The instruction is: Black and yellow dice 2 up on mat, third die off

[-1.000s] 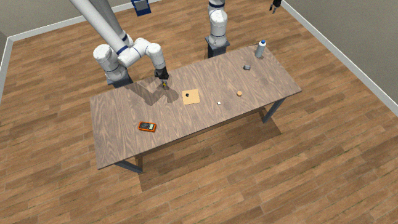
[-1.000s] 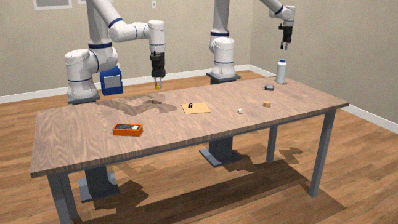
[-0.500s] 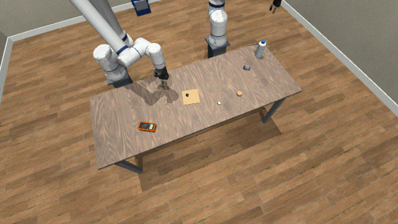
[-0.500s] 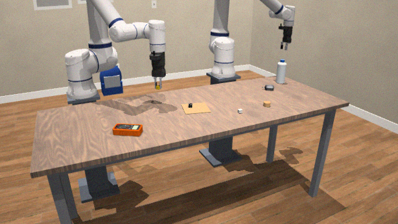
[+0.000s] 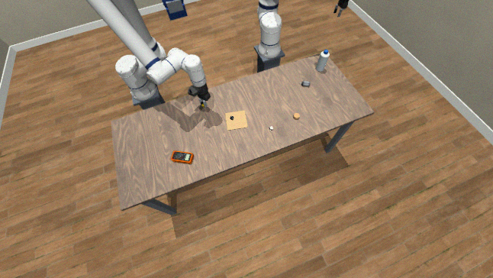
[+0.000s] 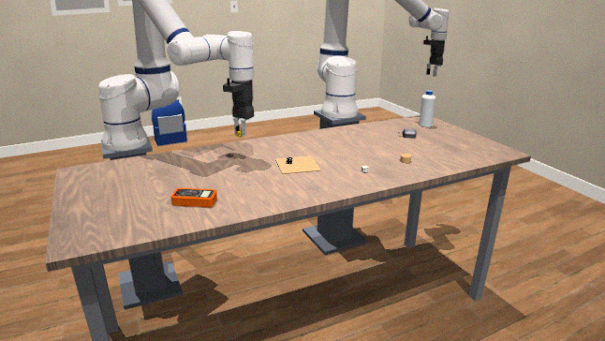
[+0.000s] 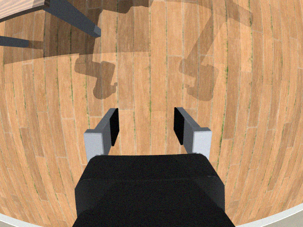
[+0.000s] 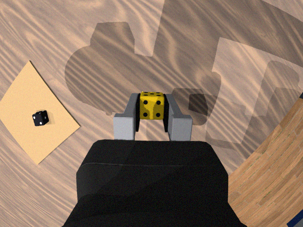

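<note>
The yellow die is 10 mm below my right hand. From my right hand the other things lie so: black die: 110 mm ahead, 150 mm to the left, 100 mm below; tan mat: 130 mm ahead, 170 mm to the left, 120 mm below; white die: 290 mm ahead, 360 mm to the left, 110 mm below.
</note>
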